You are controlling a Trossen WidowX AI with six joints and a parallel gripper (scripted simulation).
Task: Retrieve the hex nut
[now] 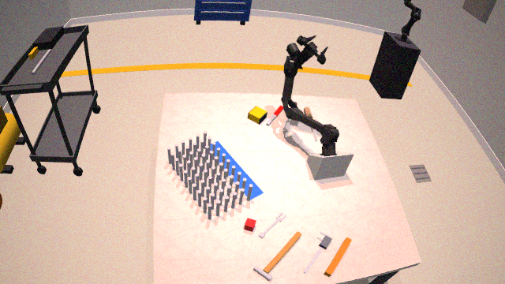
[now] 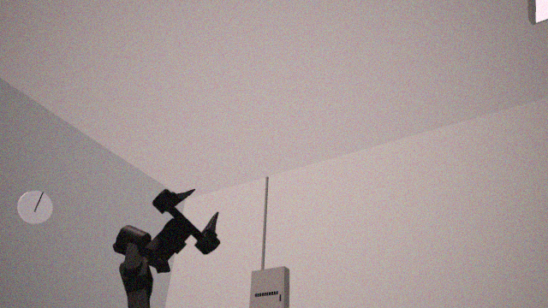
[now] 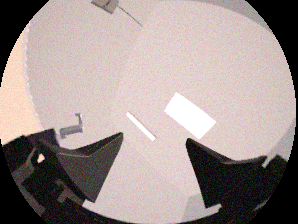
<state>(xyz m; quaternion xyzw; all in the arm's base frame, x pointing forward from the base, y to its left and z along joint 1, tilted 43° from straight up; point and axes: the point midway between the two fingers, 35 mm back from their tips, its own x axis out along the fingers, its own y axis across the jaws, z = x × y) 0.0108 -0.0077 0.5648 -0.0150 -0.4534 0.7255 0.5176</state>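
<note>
Now: gripper tip 250 mm short of the yellow block, 50 mm to the left of it and 550 mm above it. Round my gripper tip: brown-handled screwdriver: 50 mm behind, 50 mm to the left, 560 mm below; blue taped strip: 450 mm ahead, 310 mm to the left, 570 mm below; fork-ended tool: 330 mm ahead, 660 mm to the left, 570 mm below.
</note>
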